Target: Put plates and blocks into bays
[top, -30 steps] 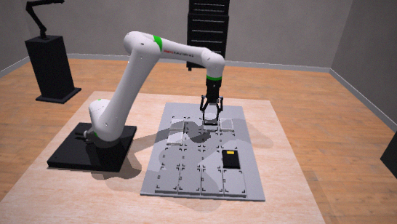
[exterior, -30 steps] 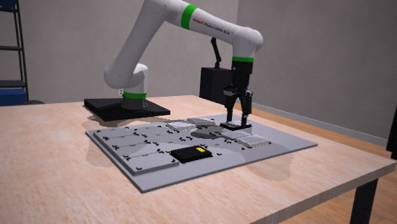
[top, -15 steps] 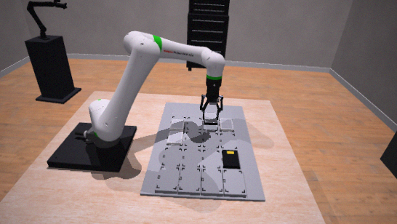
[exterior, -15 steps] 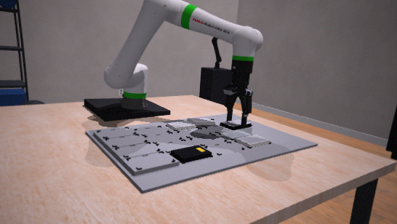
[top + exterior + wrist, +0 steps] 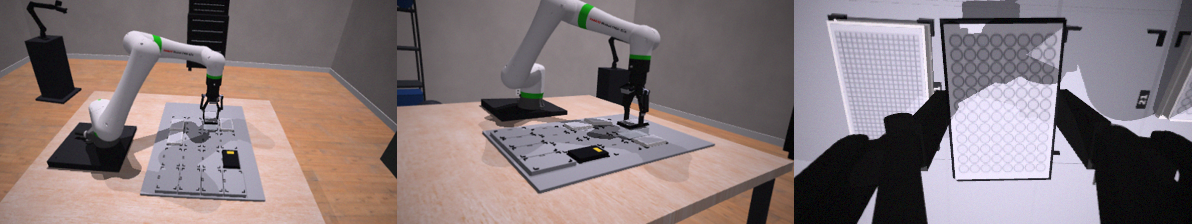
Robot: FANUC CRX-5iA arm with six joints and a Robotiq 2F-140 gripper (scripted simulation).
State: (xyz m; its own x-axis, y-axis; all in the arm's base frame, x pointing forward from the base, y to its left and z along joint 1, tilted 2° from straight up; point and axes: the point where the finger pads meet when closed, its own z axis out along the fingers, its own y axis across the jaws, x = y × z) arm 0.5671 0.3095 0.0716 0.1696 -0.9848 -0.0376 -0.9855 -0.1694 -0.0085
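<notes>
Right now the pale 96-well plate is 19 cm behind my hand, 18 cm to the right of it and 7 cm below it. The rest, counted from my hand: bay label 33 (33 cm to the right, 8 cm below); sealed 96-well plate (2 cm below); white plate (20 cm behind, 7 cm to the right, 6 cm below).
</notes>
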